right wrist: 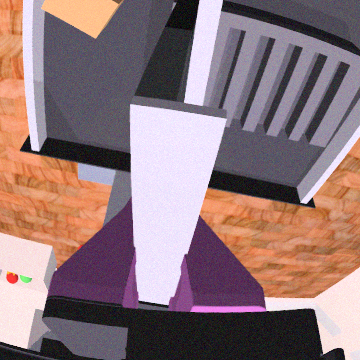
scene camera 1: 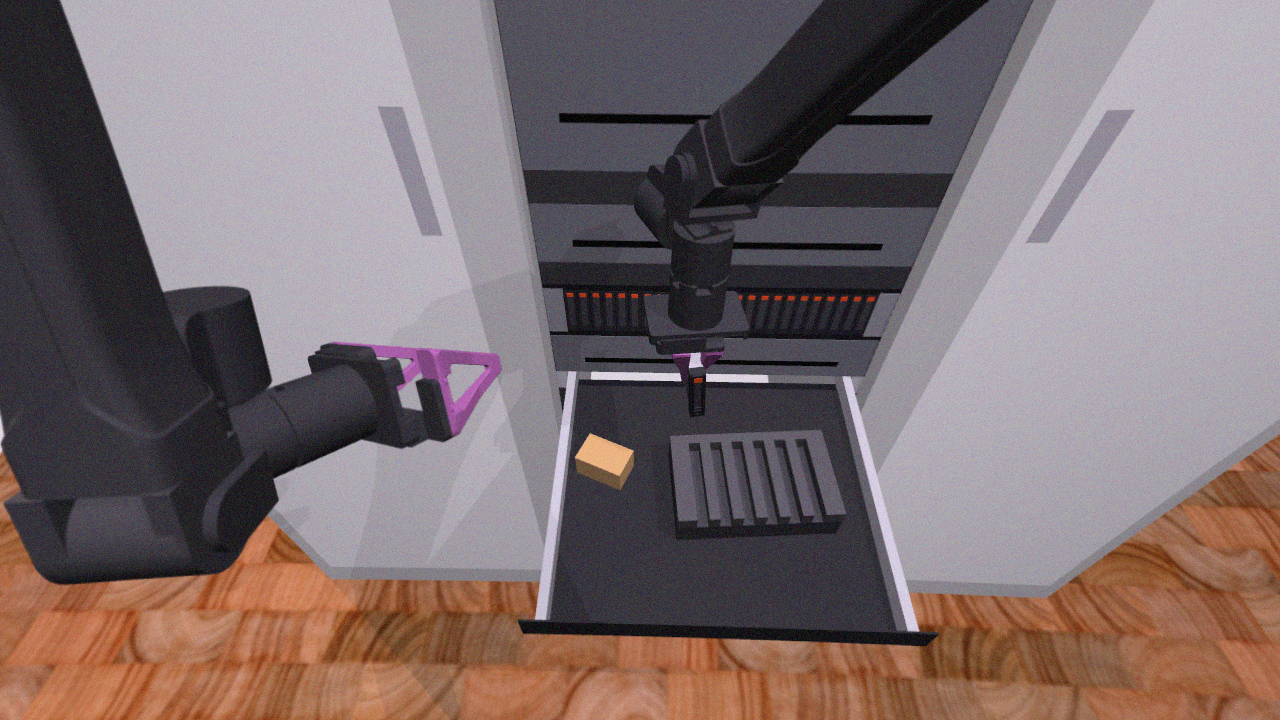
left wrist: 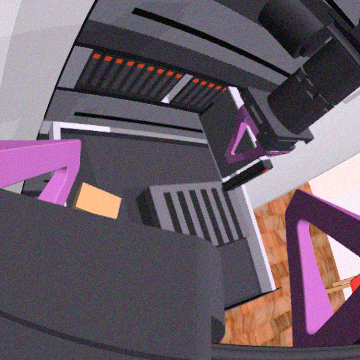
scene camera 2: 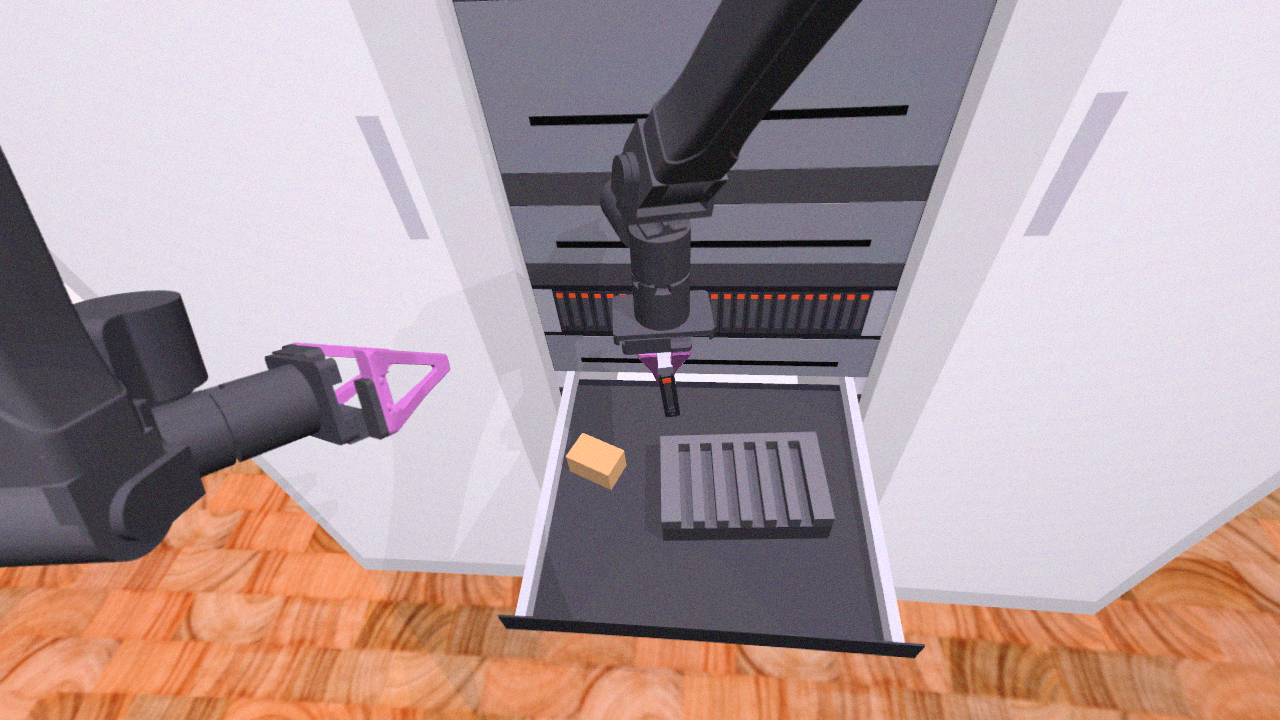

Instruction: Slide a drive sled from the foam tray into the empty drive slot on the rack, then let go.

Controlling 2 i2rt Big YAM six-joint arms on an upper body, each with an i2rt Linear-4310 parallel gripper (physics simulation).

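Places are measured from the left arm's base along level axes (x right, y back, z down), in metres.
Pixels of known places: left gripper, between the fingertips: [scene camera 1: 461, 358] [left wrist: 188, 177] [scene camera 2: 418, 358]; right gripper, between the fingertips: [scene camera 1: 688, 378] [left wrist: 229, 159] [scene camera 2: 663, 378].
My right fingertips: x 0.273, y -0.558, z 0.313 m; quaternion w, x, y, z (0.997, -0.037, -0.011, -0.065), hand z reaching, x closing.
Behind a point stands the place of what it marks.
A dark drive sled [scene camera 1: 697, 394] {x 0.282, y -0.523, z 0.298 m} [scene camera 2: 669, 398] {x 0.282, y -0.523, z 0.305 m} [left wrist: 247, 174] {x 0.273, y -0.525, z 0.292 m} [right wrist: 172, 195] {x 0.268, y -0.616, z 0.260 m} with an orange tab and a white side is held in my right gripper [scene camera 1: 697, 360] {x 0.273, y -0.558, z 0.313 m} [scene camera 2: 664, 360] {x 0.273, y -0.558, z 0.313 m} [right wrist: 161, 185] {x 0.273, y -0.558, z 0.313 m}, shut on it above the back of the open drawer. The foam tray [scene camera 1: 760, 528] {x 0.378, y -0.477, z 0.522 m} [scene camera 2: 747, 531] {x 0.378, y -0.477, z 0.522 m} [left wrist: 146, 206] {x 0.261, y -0.568, z 0.516 m} [right wrist: 285, 27] {x 0.366, y -0.606, z 0.492 m} lies in the drawer; its slots show no sleds. The rack's drive row [scene camera 1: 810, 313] {x 0.452, y -0.727, z 0.370 m} [scene camera 2: 792, 311] {x 0.437, y -0.727, z 0.369 m} [left wrist: 127, 75] has a pale gap, the empty drive slot [left wrist: 178, 89] {x 0.287, y -0.734, z 0.379 m}, seen in the left wrist view. My left gripper [scene camera 1: 447, 389] [scene camera 2: 396, 385] [left wrist: 188, 177] {x 0.065, y -0.457, z 0.168 m} is open and empty, left of the drawer in the scene views.
An orange-tan block [scene camera 1: 604, 459] {x 0.167, y -0.566, z 0.506 m} [scene camera 2: 596, 459] {x 0.170, y -0.566, z 0.506 m} [left wrist: 98, 201] {x 0.166, y -0.576, z 0.506 m} [right wrist: 82, 15] {x 0.173, y -0.564, z 0.506 m} lies in the drawer [scene camera 1: 729, 632] {x 0.328, y -0.348, z 0.528 m} [scene camera 2: 716, 636] {x 0.338, y -0.348, z 0.528 m}, left of the foam tray in the scene views. White cabinet panels flank the rack. My right arm hides part of the drive row in both scene views.
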